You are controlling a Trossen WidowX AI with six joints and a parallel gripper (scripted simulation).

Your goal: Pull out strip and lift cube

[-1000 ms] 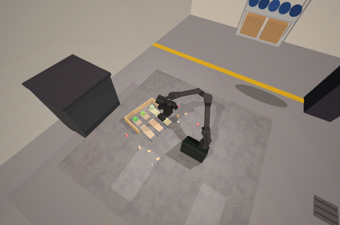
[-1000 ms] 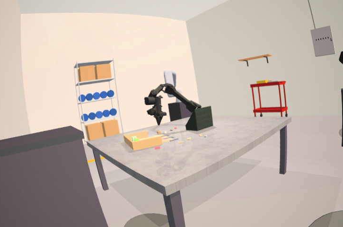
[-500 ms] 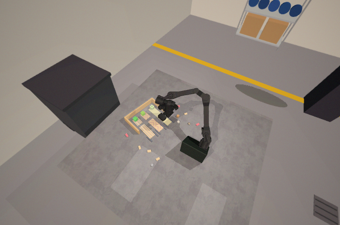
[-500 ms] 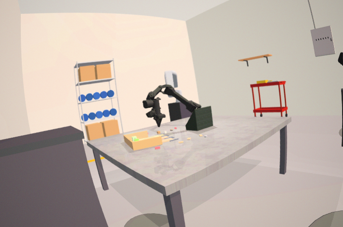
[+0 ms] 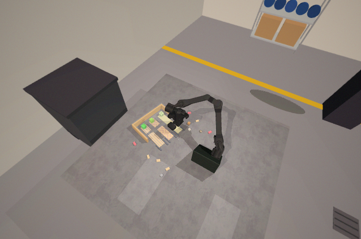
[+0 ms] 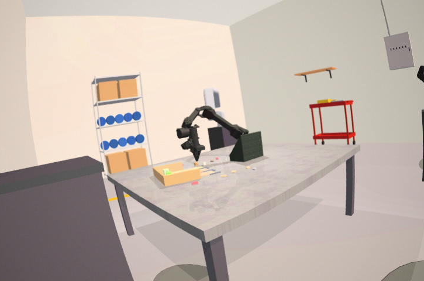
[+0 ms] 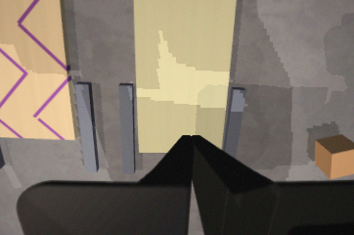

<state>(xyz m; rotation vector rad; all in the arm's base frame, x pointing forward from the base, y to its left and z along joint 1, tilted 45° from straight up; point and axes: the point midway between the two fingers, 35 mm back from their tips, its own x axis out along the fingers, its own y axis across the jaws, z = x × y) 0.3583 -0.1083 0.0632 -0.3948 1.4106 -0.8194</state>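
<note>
My gripper tip is 90 mm short of the pale yellow strip, 20 mm to the left of it and 40 mm above it. Round my gripper tip: light green labelled cube: 200 mm ahead, 60 mm to the right, 30 mm below.
</note>
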